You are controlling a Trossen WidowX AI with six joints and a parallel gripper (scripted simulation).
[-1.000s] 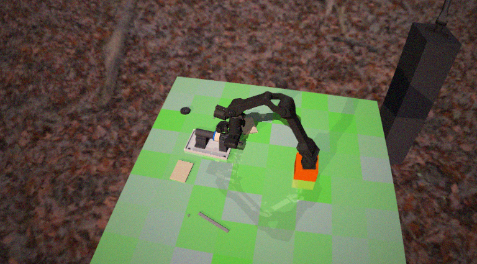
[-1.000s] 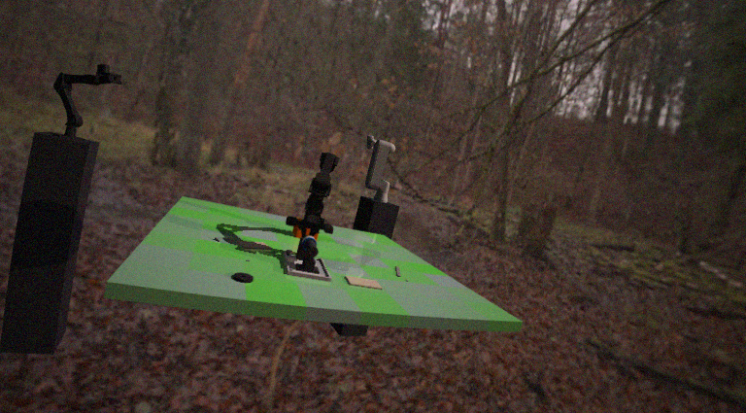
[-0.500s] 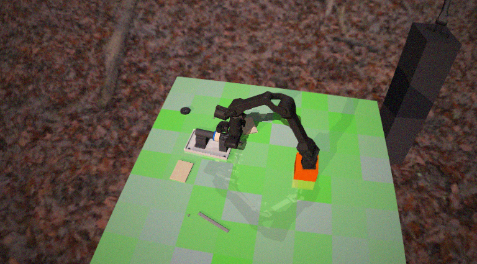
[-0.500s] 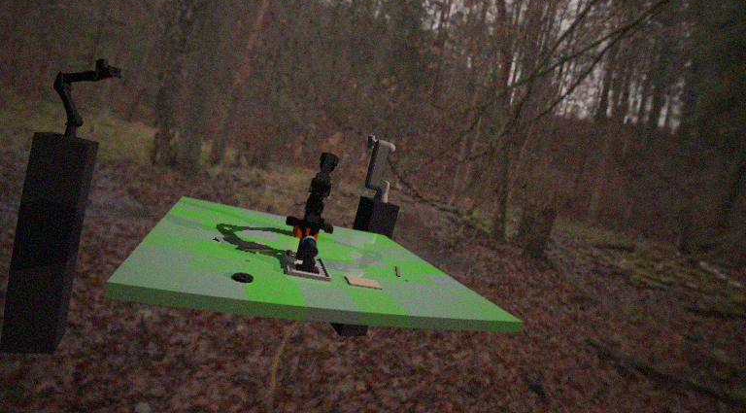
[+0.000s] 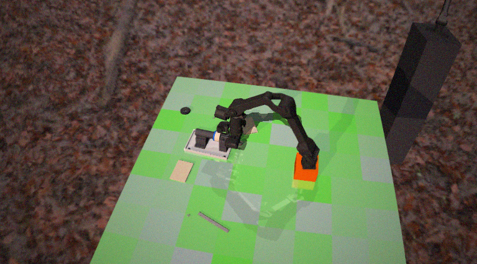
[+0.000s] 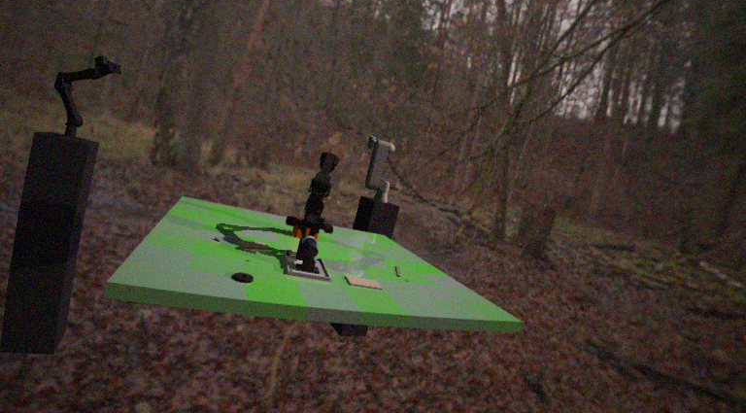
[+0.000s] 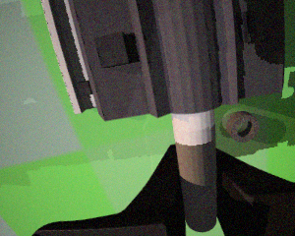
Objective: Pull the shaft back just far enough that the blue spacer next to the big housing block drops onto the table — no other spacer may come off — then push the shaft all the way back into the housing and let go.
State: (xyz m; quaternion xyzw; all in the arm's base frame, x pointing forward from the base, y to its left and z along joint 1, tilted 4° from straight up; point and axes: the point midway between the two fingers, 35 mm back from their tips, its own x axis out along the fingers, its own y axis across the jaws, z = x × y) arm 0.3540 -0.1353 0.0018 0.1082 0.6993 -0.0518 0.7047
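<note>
Now: gripper tip 9 cm short of the tan spacer, 3 cm below it and 2 cm to the left of it. From my gripper tip the other things lie so: grey bar (42 cm to the left, 8 cm ahead, 4 cm below); blue spacer (10 cm ahead, 3 cm above, 2 cm to the right); black disc (30 cm ahead, 29 cm to the right, 4 cm below).
</note>
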